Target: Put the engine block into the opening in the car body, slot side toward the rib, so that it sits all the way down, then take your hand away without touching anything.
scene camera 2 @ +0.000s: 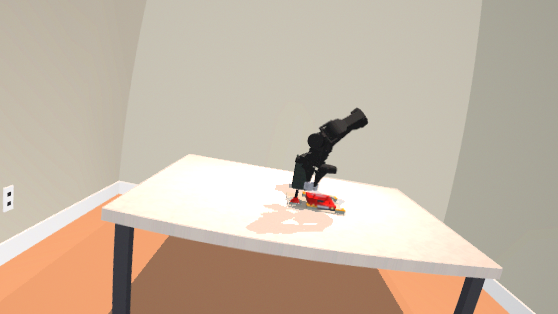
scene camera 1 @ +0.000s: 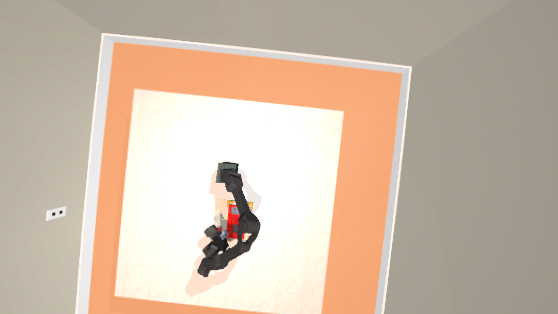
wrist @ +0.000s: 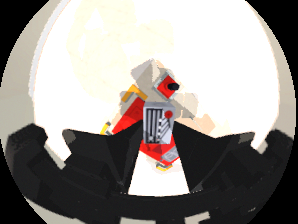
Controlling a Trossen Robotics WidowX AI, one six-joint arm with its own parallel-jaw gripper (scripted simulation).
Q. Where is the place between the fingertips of the gripper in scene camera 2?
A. At 311,185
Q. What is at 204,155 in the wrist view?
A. The gripper.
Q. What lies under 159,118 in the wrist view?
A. A grey engine block.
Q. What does the gripper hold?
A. A grey engine block.
